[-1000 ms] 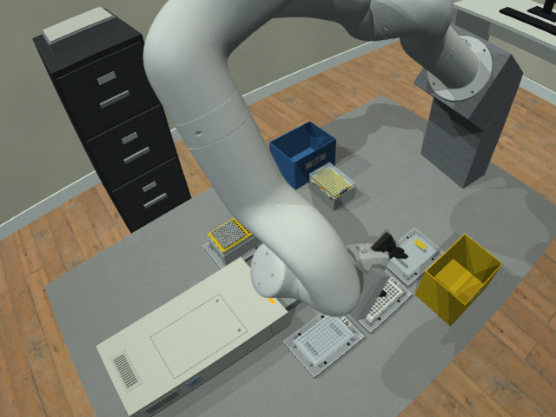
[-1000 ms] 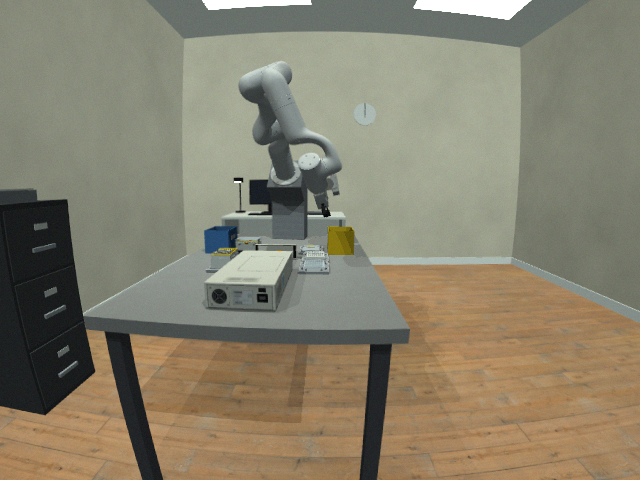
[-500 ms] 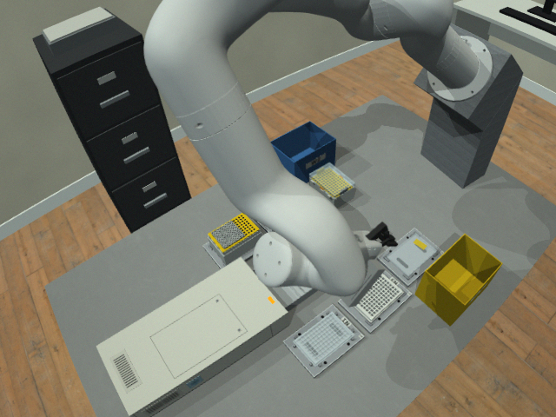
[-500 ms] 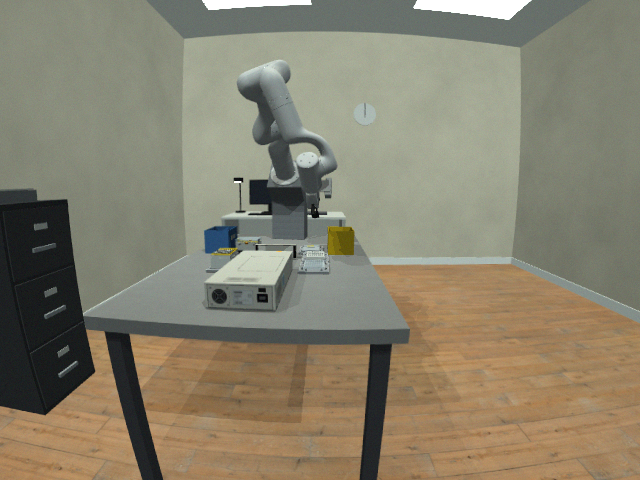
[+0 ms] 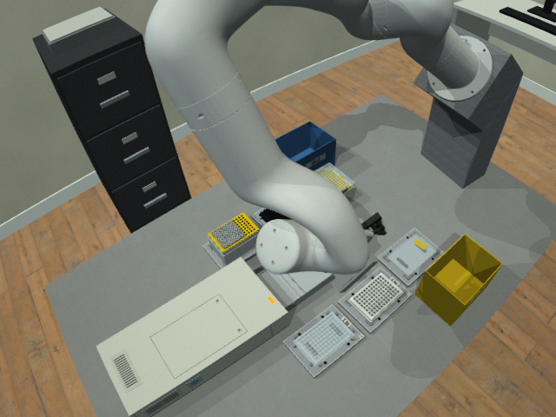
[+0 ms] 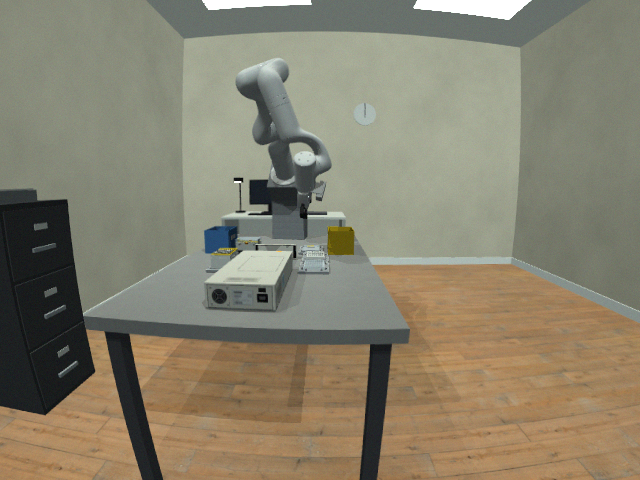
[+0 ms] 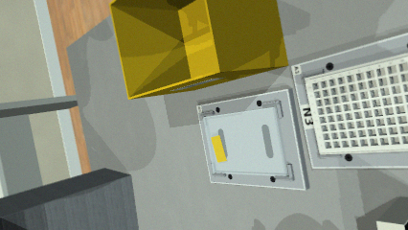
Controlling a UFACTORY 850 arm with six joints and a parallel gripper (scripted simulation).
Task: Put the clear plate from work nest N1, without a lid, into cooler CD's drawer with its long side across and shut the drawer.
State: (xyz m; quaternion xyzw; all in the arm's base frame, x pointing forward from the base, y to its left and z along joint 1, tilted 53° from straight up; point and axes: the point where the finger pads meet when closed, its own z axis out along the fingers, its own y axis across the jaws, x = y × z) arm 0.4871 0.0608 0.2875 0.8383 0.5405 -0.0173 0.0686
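My gripper is now 22 cm above the clear plate, 15 cm short of it and 2 cm to the left of it. Also, from my hand: work nest N1 (24 cm below, 15 cm ahead, 1 cm to the right); white well plate (22 cm below, 5 cm to the left, 1 cm behind); drawer (20 cm below, 17 cm to the right, 3 cm ahead).
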